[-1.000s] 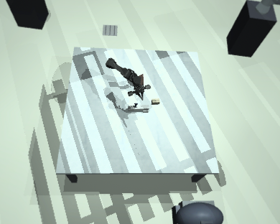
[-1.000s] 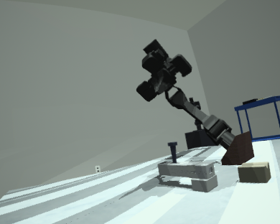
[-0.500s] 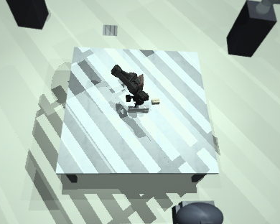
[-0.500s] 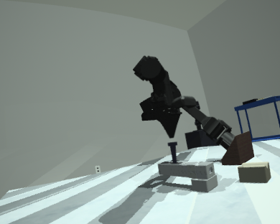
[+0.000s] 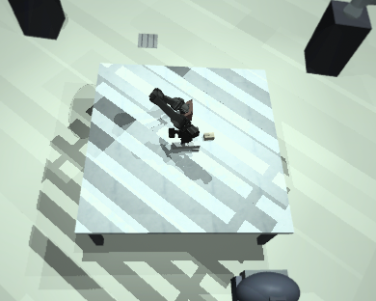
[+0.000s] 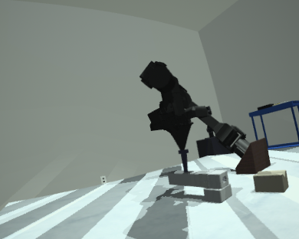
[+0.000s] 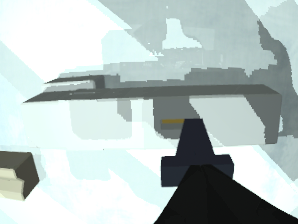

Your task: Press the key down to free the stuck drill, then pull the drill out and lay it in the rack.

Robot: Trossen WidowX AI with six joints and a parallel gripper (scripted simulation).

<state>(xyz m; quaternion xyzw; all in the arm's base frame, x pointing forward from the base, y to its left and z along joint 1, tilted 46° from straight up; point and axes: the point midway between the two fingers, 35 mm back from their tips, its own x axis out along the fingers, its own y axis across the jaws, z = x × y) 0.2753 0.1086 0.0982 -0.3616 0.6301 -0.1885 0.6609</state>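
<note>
My gripper tip is now 30 mm above the thin dark pin. Round my gripper tip: grey block: 10 mm behind, 30 mm to the left, 90 mm below; then drill: 10 mm behind, 50 mm to the left, 80 mm below.
</note>
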